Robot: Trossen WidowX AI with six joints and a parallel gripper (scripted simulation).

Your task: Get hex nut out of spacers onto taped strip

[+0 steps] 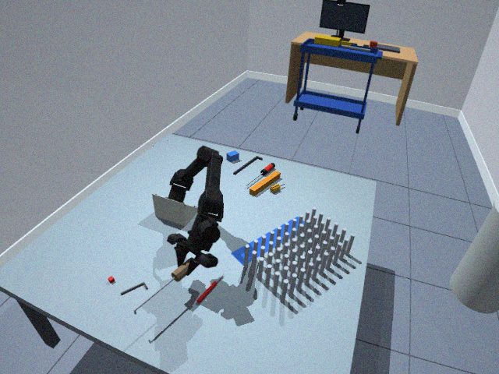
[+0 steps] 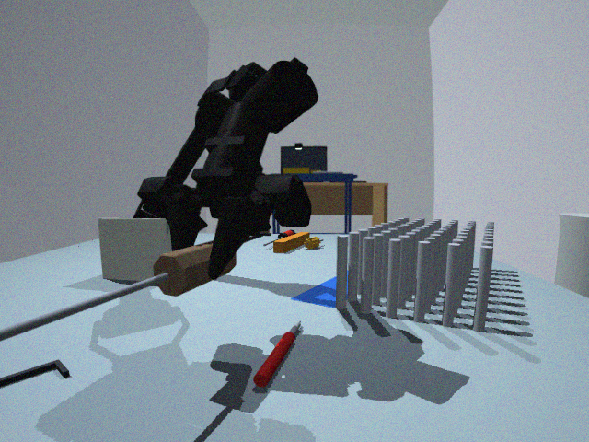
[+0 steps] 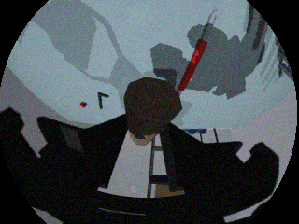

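My gripper tip is 1 cm past the pick tool and 10 cm to the left of it. The rest, counted from my gripper tip: red cube: 25 cm behind, 12 cm to the right, 9 cm below; then red-handled screwdriver: 7 cm ahead, 8 cm to the left, 9 cm below; then small L-shaped key: 14 cm behind, 8 cm to the right, 9 cm below.
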